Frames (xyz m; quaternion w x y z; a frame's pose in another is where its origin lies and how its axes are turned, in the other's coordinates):
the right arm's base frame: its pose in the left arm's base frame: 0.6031 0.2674 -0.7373 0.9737 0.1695 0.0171 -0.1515
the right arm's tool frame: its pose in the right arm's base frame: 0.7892 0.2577 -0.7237 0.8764 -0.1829 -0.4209 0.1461
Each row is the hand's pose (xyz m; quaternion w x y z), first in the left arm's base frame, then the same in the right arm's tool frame.
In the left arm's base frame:
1: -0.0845 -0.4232 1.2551 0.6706 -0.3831 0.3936 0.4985
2: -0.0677 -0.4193 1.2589 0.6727 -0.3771 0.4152 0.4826
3: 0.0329 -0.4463 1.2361 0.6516 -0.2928 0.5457 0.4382
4: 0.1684 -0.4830 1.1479 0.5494 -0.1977 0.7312 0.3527
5: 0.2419 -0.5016 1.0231 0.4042 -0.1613 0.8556 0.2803
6: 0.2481 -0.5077 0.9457 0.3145 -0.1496 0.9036 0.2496
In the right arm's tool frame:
1: 0.9149 -1.5059 2.6786 0.4640 -0.1169 0.5547 0.6807
2: 0.9291 -1.4996 2.6702 0.4578 -0.1187 0.5770 0.6659
3: 0.9825 -1.5052 2.5780 0.3823 -0.0687 0.6969 0.6029
4: 1.0126 -1.5063 2.4150 0.2127 -0.0355 0.8397 0.4984
5: 0.9730 -1.4964 2.2748 0.0322 -0.0511 0.9052 0.4207
6: 0.9213 -1.4920 2.2168 0.0678 0.0634 -0.9173 -0.3872

